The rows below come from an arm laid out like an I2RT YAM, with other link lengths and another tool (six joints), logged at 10 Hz.
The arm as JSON. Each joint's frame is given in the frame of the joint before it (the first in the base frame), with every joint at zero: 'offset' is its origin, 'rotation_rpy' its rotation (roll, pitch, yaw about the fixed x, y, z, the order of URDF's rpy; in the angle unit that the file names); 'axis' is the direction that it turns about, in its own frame. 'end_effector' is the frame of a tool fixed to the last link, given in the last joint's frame.
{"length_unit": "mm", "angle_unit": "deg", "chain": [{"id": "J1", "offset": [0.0, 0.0, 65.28], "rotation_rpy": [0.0, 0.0, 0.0], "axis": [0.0, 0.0, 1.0]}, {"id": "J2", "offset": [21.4, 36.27, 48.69], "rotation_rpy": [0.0, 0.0, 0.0], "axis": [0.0, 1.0, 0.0]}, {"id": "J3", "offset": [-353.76, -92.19, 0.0], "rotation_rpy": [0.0, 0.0, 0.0], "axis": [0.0, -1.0, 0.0]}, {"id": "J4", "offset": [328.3, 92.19, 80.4], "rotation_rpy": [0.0, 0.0, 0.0], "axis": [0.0, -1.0, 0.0]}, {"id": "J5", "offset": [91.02, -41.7, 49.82], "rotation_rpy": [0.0, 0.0, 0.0], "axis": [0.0, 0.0, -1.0]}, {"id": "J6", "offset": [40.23, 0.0, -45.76], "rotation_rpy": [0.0, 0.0, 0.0], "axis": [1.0, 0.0, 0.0]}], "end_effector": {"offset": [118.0, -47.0, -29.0], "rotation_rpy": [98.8, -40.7, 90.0]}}
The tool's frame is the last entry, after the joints.
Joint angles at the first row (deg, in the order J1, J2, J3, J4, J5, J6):
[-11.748, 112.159, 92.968, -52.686, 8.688, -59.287]
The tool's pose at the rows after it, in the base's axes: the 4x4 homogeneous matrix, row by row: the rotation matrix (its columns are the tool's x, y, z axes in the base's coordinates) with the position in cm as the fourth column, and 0 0 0 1 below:
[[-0.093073, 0.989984, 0.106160, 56.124], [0.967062, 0.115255, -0.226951, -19.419], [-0.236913, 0.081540, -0.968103, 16.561], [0, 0, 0, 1]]
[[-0.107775, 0.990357, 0.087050, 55.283], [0.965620, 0.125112, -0.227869, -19.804], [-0.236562, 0.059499, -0.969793, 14.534], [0, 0, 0, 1]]
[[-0.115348, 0.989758, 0.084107, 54.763], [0.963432, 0.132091, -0.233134, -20.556], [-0.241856, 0.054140, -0.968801, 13.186], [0, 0, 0, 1]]
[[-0.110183, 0.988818, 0.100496, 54.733], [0.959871, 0.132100, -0.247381, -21.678], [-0.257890, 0.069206, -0.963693, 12.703], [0, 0, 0, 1]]
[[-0.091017, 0.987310, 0.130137, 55.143], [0.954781, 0.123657, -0.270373, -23.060], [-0.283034, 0.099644, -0.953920, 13.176], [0, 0, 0, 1]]
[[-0.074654, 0.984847, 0.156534, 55.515], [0.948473, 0.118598, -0.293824, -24.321], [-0.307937, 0.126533, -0.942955, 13.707], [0, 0, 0, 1]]
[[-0.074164, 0.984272, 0.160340, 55.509], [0.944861, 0.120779, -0.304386, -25.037], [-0.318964, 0.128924, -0.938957, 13.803], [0, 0, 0, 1]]
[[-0.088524, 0.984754, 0.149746, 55.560], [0.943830, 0.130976, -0.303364, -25.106], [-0.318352, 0.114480, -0.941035, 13.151], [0, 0, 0, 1]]
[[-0.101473, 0.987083, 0.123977, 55.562], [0.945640, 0.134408, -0.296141, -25.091], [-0.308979, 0.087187, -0.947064, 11.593], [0, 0, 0, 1]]
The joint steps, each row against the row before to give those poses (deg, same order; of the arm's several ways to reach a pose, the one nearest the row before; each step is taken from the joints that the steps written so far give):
[0.109, -0.001, -4.065, 3.169, -0.022, -1.509]
[-0.590, 0.000, -3.236, 2.208, 0.022, -1.223]
[-0.896, 0.001, -2.403, 2.425, 0.022, -1.355]
[-1.071, -0.001, -1.356, 2.689, 0.262, -1.159]
[-1.093, 0.001, -0.085, 2.404, 0.568, -0.721]
[-0.962, 0.001, 0.000, 2.164, 0.591, -0.787]
[-0.634, 0.086, -0.003, 0.635, 0.262, -0.852]
[-0.087, 0.656, 0.001, 0.000, 0.000, -0.744]
[0.000, 1.508, -0.001, -0.131, 0.000, -0.262]

